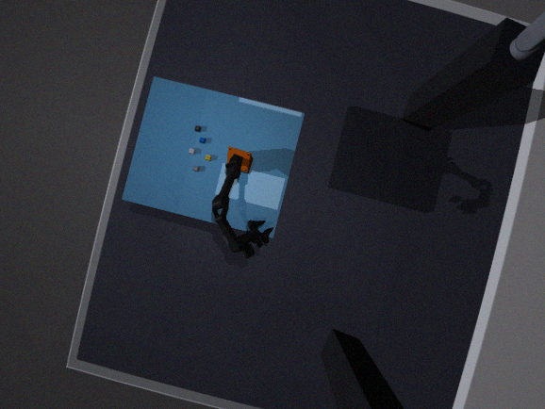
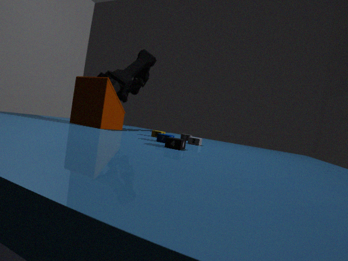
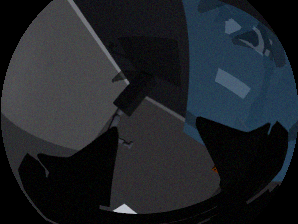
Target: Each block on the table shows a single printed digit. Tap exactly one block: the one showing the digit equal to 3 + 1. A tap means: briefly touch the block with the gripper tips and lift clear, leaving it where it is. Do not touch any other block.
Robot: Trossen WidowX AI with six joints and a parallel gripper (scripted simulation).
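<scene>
Now: gripper tip 710 mm short of the black block, 410 mm to the left of it and 160 mm above it. From my gripper tip the other things lie so: white block (690 mm ahead, 240 mm to the right, 160 mm below); then grey block (610 mm ahead, 140 mm to the right, 160 mm below); then yellow block (560 mm ahead, 250 mm to the right, 160 mm below).
</scene>
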